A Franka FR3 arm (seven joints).
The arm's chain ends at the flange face. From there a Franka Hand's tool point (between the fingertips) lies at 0.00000 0.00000 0.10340 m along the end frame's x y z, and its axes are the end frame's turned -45 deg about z.
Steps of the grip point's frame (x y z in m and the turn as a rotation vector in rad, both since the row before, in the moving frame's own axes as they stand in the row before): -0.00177, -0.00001, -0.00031, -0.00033, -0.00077, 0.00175; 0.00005, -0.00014, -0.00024, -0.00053, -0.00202, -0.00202; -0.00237, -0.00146, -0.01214, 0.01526, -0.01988, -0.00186; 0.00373, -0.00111, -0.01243, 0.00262, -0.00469, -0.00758; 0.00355, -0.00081, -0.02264, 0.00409, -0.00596, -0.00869
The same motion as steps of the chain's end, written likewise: -0.00123, 0.00116, -0.00031, -0.00078, -0.00031, 0.00175; 0.00005, -0.00032, -0.00024, -0.00180, -0.00105, -0.00202; -0.00014, 0.00030, -0.01211, -0.00327, -0.02485, -0.00186; 0.00239, -0.00358, -0.01243, -0.00146, -0.00517, -0.00758; 0.00267, -0.00322, -0.02264, -0.00132, -0.00711, -0.00869
